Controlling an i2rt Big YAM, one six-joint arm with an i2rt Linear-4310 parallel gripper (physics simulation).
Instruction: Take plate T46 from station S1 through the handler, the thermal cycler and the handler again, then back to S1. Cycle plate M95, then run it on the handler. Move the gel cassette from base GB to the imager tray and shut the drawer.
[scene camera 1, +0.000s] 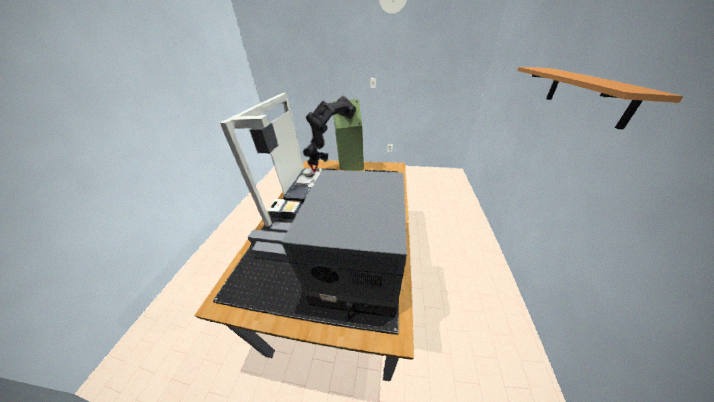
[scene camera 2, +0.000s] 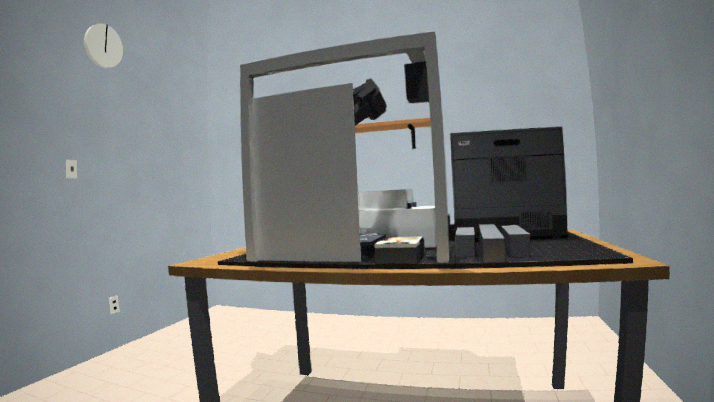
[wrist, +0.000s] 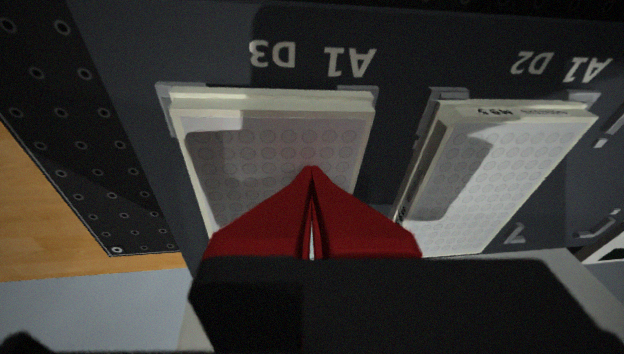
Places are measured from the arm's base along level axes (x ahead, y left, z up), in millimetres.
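Pixels of known places: gripper, fingertip midpoint: (scene camera 1: 314, 172) (wrist: 311, 176); arm's base, link origin: (scene camera 1: 346, 110).
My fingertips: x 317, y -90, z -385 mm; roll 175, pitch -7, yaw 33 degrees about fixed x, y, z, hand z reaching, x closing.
Note:
Ahead of a thing's pixels: the offset from my fingertips to its top centre. "pt": to the spot under its first point. Level surfaces: height alone.
My gripper (wrist: 311, 176) (scene camera 1: 313, 170) is shut, its red fingertips together with nothing between them. In the wrist view the tips overlap a pale, many-welled plate {dx -2, dy -31, dz +1 mm} (wrist: 280, 145) in the nest marked D3; I cannot tell whether they touch it, and no name is readable on it. A second pale plate {dx +108, dy +25, dz -4 mm} (wrist: 515, 165), marked M95, lies in nest D2 to its right. Both nests are on a dark grey deck {dz -20 mm} (wrist: 165, 40). A low box {dx +365, dy +119, dz -20 mm} (scene camera 2: 399, 254) with a white and yellow top stands beyond the deck; I cannot tell whether it holds the gel cassette. Plate T46 cannot be identified by name.
A grey gantry frame (scene camera 1: 246, 175) (scene camera 2: 439, 165) with a side panel {pt dx +123, dy -72, dz +208 mm} (scene camera 1: 288, 150) (scene camera 2: 305, 175) stands along the deck. A large dark cabinet {dx +413, dy +741, dz +324 mm} (scene camera 1: 355, 210) (scene camera 2: 507, 185) takes up much of the table {dz -88 mm} (scene camera 1: 310, 337). Several grey blocks (scene camera 2: 492, 240) stand near the cabinet. A green pedestal (scene camera 1: 350, 147) bears the arm.

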